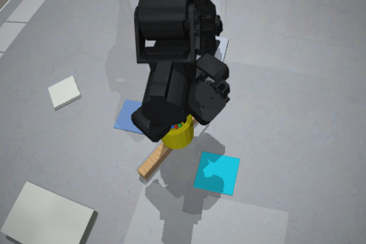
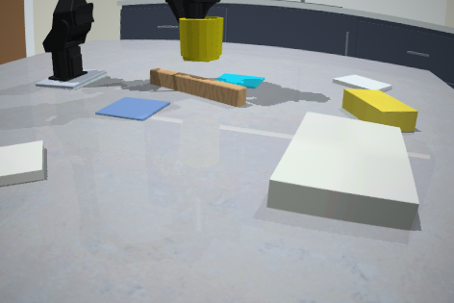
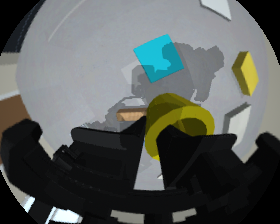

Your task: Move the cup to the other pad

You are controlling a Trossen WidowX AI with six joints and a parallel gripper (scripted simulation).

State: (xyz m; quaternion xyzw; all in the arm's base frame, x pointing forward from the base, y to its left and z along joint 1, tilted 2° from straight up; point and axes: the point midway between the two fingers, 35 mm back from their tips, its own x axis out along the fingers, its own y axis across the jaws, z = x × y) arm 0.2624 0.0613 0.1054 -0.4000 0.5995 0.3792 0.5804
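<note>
My gripper tip is 90 mm above the cyan pad, 80 mm to the right of it and 60 mm short of it. Round my gripper tip: yellow cup: 20 mm ahead, 10 mm to the right; then wooden bar: 80 mm below, 30 mm to the right, 20 mm ahead; then blue pad: 140 mm to the right, 90 mm below, 10 mm behind.
</note>
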